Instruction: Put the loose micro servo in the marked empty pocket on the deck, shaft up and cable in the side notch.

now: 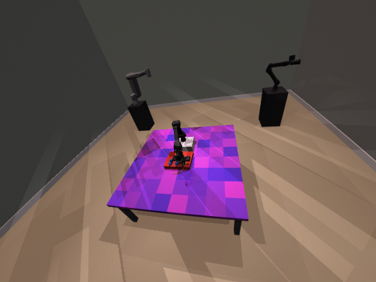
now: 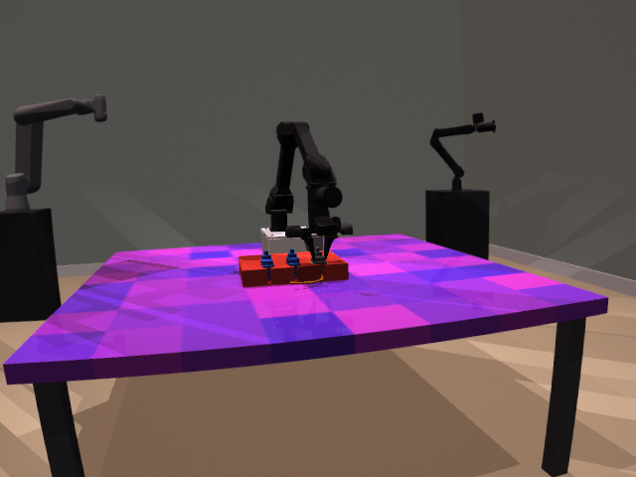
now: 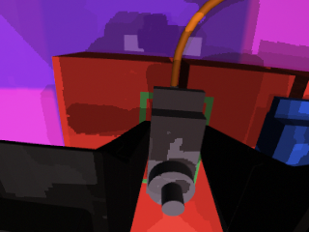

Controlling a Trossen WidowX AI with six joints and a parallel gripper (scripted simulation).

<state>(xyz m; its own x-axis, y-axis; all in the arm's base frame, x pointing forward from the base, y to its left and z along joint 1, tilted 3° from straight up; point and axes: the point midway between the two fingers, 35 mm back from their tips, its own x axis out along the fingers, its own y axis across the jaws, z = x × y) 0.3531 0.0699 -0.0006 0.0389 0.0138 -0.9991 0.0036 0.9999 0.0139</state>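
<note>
The red deck lies 12 cm behind my gripper tip, 7 cm to the right of it and 3 cm below it.
</note>
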